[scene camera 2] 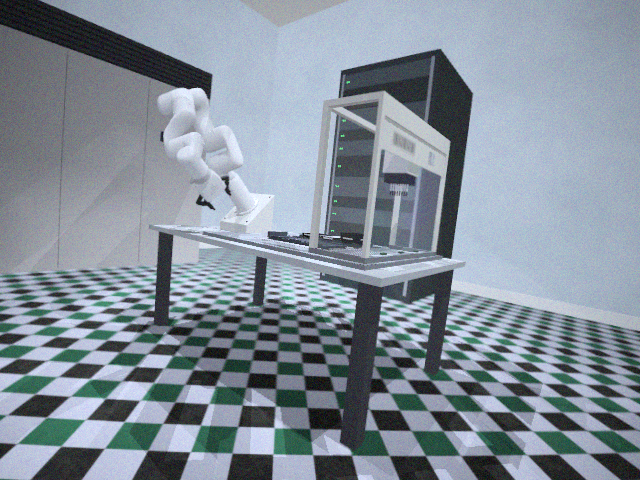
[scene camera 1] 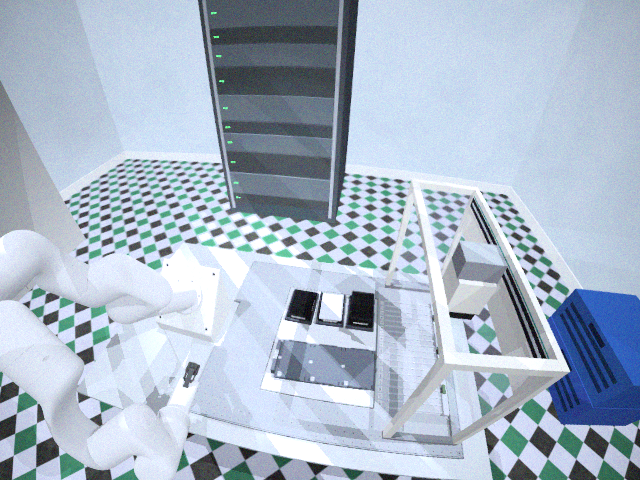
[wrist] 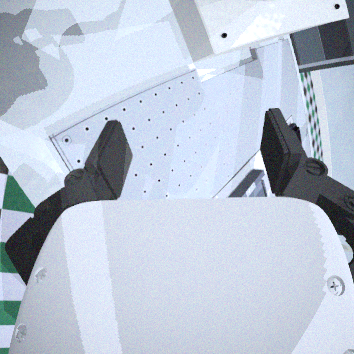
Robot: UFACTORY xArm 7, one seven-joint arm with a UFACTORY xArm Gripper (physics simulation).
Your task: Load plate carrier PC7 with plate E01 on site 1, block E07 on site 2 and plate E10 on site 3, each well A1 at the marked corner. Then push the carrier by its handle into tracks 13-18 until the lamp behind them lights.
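Where they show: gripper, fingertip midpoint: point(scene camera 2: 221, 201) point(scene camera 1: 189, 377) point(wrist: 192, 131); arm's base, link origin: point(scene camera 2: 247, 207) point(scene camera 1: 186, 294).
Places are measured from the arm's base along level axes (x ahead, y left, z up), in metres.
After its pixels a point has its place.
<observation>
My gripper point(scene camera 1: 189, 379) {x 0.137, y -0.282, z 0.016 m} point(scene camera 2: 216, 193) {x 0.137, y -0.282, z 0.016 m} point(wrist: 192, 131) {x 0.137, y -0.282, z 0.016 m} is open and empty, above the table's left part, well left of the carrier. The grey plate carrier point(scene camera 1: 320, 364) {x 0.476, y -0.134, z -0.108 m} lies flat on a white mat; no plates stand on it. Behind it stand a black item point(scene camera 1: 302, 305) {x 0.391, y 0.082, z -0.094 m} at left, a white item point(scene camera 1: 331, 307) {x 0.496, y 0.083, z -0.092 m} in the middle and a black item point(scene camera 1: 361, 309) {x 0.603, y 0.070, z -0.072 m} at right, in a row. Their labels and marked corners are too small to read. The tracks point(scene camera 1: 408, 341) {x 0.773, y -0.022, z -0.119 m} lie to the right of the carrier, under the frame. No lit lamp can be made out. In the wrist view the carrier's end point(wrist: 255, 189) {x 0.369, y -0.086, z -0.108 m} partly shows.
A cream open-frame enclosure point(scene camera 1: 448, 360) {x 0.670, y -0.338, z 0.361 m} point(scene camera 2: 378, 170) {x 0.878, y -0.343, z 0.146 m} with a pipetting head point(scene camera 2: 399, 179) stands over the tracks. The arm's base point(scene camera 1: 206, 304) {x 0.080, y -0.019, z -0.012 m} point(scene camera 2: 258, 214) {x 0.111, y -0.030, z -0.029 m} is at the table's back left. A blue box point(scene camera 1: 599, 351) stands right of the table, and a dark server rack point(scene camera 1: 336, 129) point(scene camera 2: 449, 103) behind it.
</observation>
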